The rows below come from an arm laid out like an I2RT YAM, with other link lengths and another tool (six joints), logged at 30 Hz.
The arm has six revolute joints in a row. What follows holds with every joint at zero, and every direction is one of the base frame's.
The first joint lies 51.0 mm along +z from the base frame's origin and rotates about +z.
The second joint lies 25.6 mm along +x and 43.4 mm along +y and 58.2 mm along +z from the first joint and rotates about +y.
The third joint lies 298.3 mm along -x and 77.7 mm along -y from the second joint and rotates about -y.
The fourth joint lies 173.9 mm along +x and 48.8 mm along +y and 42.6 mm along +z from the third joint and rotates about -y.
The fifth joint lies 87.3 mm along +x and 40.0 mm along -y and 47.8 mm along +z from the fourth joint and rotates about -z.
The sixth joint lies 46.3 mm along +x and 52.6 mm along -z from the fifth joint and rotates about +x.
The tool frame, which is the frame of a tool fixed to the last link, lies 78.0 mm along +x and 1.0 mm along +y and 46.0 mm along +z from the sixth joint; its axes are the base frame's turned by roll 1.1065, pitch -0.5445 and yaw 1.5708 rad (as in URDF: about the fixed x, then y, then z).
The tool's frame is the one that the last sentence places.
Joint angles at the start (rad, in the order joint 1, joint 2, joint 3, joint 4, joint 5, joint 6): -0.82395, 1.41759, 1.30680, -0.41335, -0.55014, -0.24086
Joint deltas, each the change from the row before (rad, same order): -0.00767, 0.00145, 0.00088, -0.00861, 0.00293, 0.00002; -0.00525, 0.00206, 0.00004, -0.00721, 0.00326, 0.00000; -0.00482, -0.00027, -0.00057, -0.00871, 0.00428, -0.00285; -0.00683, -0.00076, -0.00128, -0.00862, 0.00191, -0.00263; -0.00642, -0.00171, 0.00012, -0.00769, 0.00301, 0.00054; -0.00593, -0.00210, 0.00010, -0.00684, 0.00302, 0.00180; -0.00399, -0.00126, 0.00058, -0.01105, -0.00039, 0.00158; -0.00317, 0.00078, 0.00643, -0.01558, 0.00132, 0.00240; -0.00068, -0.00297, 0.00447, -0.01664, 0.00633, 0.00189; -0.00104, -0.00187, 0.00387, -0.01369, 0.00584, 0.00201; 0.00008, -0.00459, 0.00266, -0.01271, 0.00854, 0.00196; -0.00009, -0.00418, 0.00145, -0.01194, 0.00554, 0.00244; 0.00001, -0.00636, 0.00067, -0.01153, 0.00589, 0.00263; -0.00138, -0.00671, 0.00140, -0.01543, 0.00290, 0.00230; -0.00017, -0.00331, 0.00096, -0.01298, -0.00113, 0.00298; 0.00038, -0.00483, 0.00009, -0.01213, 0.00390, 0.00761
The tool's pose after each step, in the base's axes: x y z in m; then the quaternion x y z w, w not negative. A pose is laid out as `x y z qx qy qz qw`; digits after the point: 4 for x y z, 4 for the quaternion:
0.2652 -0.2176 0.3660 0.6980 0.2016 0.5011 0.4702
0.2640 -0.2194 0.3640 0.7020 0.1991 0.4971 0.4695
0.2624 -0.2206 0.3621 0.7054 0.1978 0.4928 0.4695
0.2603 -0.2218 0.3603 0.7088 0.1960 0.4889 0.4692
0.2581 -0.2232 0.3593 0.7118 0.1930 0.4853 0.4696
0.2560 -0.2244 0.3587 0.7146 0.1896 0.4822 0.4700
0.2544 -0.2246 0.3573 0.7183 0.1873 0.4800 0.4675
0.2533 -0.2252 0.3565 0.7225 0.1846 0.4772 0.4649
0.2517 -0.2248 0.3558 0.7265 0.1826 0.4732 0.4635
0.2504 -0.2249 0.3550 0.7302 0.1804 0.4695 0.4624
0.2488 -0.2244 0.3548 0.7331 0.1785 0.4655 0.4627
0.2473 -0.2237 0.3542 0.7361 0.1766 0.4623 0.4618
0.2454 -0.2226 0.3541 0.7385 0.1747 0.4594 0.4615
0.2431 -0.2212 0.3537 0.7417 0.1727 0.4568 0.4598
0.2419 -0.2198 0.3528 0.7450 0.1712 0.4558 0.4560
0.2403 -0.2188 0.3519 0.7489 0.1674 0.4534 0.4534

